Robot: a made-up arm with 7 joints. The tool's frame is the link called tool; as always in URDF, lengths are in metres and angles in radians. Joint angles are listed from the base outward.
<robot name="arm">
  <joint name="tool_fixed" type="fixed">
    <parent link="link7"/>
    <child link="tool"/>
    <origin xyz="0 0 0" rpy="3.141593 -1.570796 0"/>
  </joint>
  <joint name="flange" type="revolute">
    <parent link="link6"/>
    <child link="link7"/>
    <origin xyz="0.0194 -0.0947 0.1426" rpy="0 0 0"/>
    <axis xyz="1 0 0"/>
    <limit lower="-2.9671" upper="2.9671"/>
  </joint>
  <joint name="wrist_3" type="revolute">
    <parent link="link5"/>
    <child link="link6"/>
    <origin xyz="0 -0.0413 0.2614" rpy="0 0 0"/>
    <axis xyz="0 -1 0"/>
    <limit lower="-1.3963" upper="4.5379"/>
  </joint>
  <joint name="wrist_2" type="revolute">
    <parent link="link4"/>
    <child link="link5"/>
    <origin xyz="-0.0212 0.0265 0.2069" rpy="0 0 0"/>
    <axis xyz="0 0 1"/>
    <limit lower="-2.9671" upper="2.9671"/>
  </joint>
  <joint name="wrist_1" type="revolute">
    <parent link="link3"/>
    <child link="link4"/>
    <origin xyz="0.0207 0.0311 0.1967" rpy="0 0 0"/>
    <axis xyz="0 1 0"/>
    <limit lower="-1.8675" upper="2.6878"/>
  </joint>
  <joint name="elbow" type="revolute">
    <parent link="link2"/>
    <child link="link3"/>
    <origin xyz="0 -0.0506 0.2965" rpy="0 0 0"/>
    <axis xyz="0 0 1"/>
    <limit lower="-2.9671" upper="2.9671"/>
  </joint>
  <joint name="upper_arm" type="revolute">
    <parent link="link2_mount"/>
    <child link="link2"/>
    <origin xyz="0 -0.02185 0.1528" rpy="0 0 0"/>
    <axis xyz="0 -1 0"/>
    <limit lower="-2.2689" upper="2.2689"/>
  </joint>
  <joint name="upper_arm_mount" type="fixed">
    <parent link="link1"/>
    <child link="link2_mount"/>
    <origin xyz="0 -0.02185 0.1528" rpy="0 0 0"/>
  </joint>
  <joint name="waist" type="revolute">
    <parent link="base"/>
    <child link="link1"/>
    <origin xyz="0 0 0.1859" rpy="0 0 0"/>
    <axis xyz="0 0 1"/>
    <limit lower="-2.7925" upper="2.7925"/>
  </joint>
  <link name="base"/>
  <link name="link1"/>
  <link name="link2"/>
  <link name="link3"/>
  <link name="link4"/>
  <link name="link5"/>
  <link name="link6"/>
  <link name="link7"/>
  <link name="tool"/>
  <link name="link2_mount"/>
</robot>
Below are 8 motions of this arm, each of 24 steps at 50 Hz.
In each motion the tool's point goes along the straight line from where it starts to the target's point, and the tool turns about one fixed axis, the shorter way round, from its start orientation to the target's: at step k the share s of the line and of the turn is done. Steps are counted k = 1, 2, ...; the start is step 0. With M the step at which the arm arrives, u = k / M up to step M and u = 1 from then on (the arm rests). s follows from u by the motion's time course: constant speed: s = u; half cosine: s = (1 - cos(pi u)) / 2; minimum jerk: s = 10 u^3 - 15 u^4 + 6 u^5.
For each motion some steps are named. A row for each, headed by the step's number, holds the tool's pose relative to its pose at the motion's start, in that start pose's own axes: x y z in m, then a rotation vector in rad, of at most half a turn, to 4 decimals.
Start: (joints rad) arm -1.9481 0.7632 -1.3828 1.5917 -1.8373 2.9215 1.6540
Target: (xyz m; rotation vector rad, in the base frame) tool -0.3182 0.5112 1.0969 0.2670 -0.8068 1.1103
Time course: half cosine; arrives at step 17
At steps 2, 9, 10, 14, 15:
2: 0.0017 0.0022 -0.0020 -0.0051 0.0100 0.0016
9: 0.0267 0.0356 -0.0316 -0.0829 0.1624 0.0266
10: 0.0312 0.0415 -0.0369 -0.0966 0.1894 0.0310
14: 0.0453 0.0603 -0.0536 -0.1404 0.2751 0.0450
15: 0.0473 0.0629 -0.0560 -0.1466 0.2873 0.0470

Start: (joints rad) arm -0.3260 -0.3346 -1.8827 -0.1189 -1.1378 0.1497 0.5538
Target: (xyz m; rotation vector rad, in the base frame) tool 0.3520 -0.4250 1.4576 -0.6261 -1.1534 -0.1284
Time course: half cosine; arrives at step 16
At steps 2, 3, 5, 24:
2: -0.0094 -0.0113 -0.0010 -0.0162 -0.0025 -0.0129
3: -0.0208 -0.0250 -0.0023 -0.0360 -0.0055 -0.0287
5: -0.0550 -0.0660 -0.0061 -0.0949 -0.0145 -0.0756
24: -0.2474 -0.2969 -0.0274 -0.4269 -0.0652 -0.3400

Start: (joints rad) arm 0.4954 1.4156 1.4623 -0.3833 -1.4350 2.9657 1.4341
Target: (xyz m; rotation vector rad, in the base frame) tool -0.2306 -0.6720 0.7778 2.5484 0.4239 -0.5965
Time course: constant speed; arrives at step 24
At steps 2, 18, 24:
2: 0.0183 -0.0035 -0.0264 -0.0322 -0.0106 -0.0712
18: 0.1644 -0.0312 -0.2379 -0.2897 -0.0950 -0.6405
24: 0.2192 -0.0416 -0.3172 -0.3862 -0.1267 -0.8539

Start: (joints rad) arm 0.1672 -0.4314 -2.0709 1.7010 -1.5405 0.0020 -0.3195
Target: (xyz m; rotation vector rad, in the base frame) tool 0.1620 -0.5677 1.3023 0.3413 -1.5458 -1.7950
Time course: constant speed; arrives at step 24
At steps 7, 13, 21, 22, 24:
7: -0.0460 0.0413 0.0111 0.0269 -0.1411 0.1001
13: -0.0854 0.0766 0.0206 0.0500 -0.2620 0.1859
21: -0.1379 0.1238 0.0332 0.0807 -0.4233 0.3002
22: -0.1445 0.1297 0.0348 0.0845 -0.4435 0.3145
24: -0.1576 0.1415 0.0380 0.0922 -0.4838 0.3431

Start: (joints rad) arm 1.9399 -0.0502 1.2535 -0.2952 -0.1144 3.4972 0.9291
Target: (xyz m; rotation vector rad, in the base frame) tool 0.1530 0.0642 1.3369 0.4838 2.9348 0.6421
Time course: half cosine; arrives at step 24
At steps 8, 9, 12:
8: -0.0243 -0.0073 -0.0034 0.0178 0.2248 -0.0956
9: -0.0300 -0.0090 -0.0042 0.0220 0.2776 -0.1180
12: -0.0486 -0.0145 -0.0069 0.0356 0.4496 -0.1912

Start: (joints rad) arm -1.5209 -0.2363 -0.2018 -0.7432 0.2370 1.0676 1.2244
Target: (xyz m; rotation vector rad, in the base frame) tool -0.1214 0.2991 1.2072 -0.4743 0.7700 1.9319
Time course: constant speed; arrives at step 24
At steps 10, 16, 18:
10: -0.0037 -0.0317 -0.0811 0.2096 0.2606 -0.3452
16: -0.0058 -0.0507 -0.1298 0.3354 0.4169 -0.5524
18: -0.0066 -0.0570 -0.1460 0.3773 0.4691 -0.6214

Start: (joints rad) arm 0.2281 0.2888 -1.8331 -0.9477 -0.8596 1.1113 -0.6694
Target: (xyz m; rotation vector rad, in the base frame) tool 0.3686 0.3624 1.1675 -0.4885 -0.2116 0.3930
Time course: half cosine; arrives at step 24
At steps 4, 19, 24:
4: 0.0253 0.0009 -0.0176 0.0148 0.0155 0.0245
19: 0.3384 0.0121 -0.2351 0.1984 0.2074 0.3276
24: 0.3774 0.0135 -0.2622 0.2213 0.2313 0.3654

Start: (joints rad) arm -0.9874 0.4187 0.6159 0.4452 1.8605 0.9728 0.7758
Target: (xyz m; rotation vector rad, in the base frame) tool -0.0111 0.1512 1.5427 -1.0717 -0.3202 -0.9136
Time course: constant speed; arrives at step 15
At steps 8, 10, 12, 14, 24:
8: -0.0145 -0.0425 0.0167 -0.0850 -0.1173 -0.0910
10: -0.0181 -0.0531 0.0208 -0.1063 -0.1467 -0.1138
12: -0.0217 -0.0637 0.0250 -0.1275 -0.1760 -0.1366
14: -0.0254 -0.0743 0.0291 -0.1488 -0.2053 -0.1593
24: -0.0272 -0.0797 0.0312 -0.1594 -0.2200 -0.1707

